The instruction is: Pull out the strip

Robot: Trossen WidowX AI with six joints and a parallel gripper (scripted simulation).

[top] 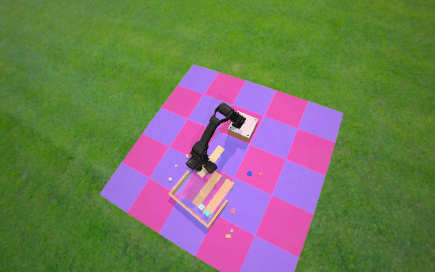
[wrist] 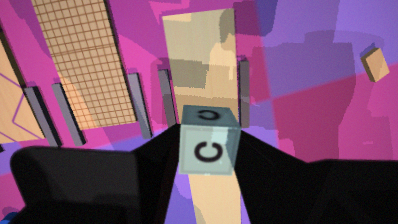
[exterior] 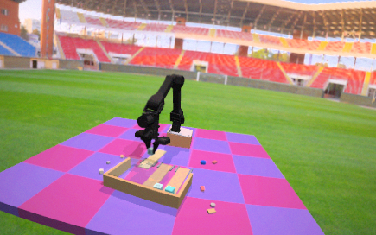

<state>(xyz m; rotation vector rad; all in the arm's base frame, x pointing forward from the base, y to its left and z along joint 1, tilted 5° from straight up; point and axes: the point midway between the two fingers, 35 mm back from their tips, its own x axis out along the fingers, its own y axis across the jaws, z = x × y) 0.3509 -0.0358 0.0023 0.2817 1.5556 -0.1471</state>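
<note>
Right now my gripper tip is 50 mm past the tan strip and 50 mm above it.
</note>
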